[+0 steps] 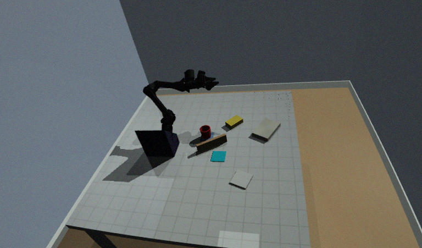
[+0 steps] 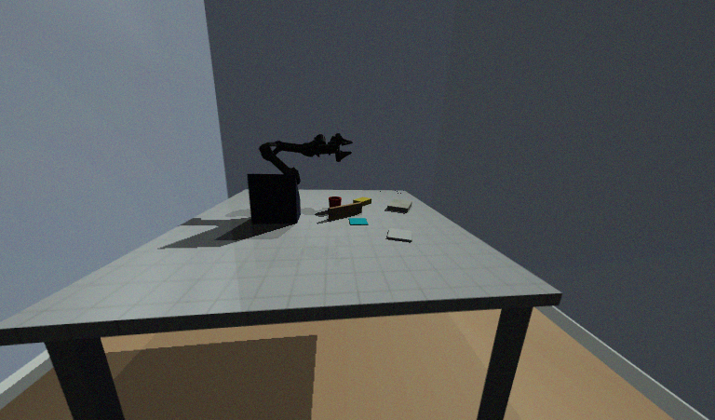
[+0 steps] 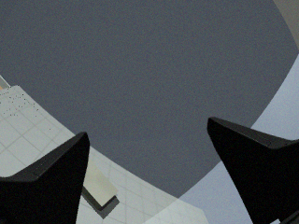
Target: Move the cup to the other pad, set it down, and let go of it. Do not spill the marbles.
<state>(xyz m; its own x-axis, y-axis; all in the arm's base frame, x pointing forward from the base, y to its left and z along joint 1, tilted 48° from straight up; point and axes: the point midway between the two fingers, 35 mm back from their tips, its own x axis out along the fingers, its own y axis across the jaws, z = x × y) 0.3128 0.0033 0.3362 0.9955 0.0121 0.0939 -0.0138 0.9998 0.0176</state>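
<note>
Now: the red cup 10 cm behind my gripper tip, 16 cm to the right of it and 32 cm below it. The rest, counted from my gripper tip: blue marble: 11 cm behind, 15 cm to the right, 34 cm below; then yellow block: 8 cm ahead, 1 cm to the right, 34 cm below; then green marble: 11 cm behind, 17 cm to the right, 34 cm below.
</note>
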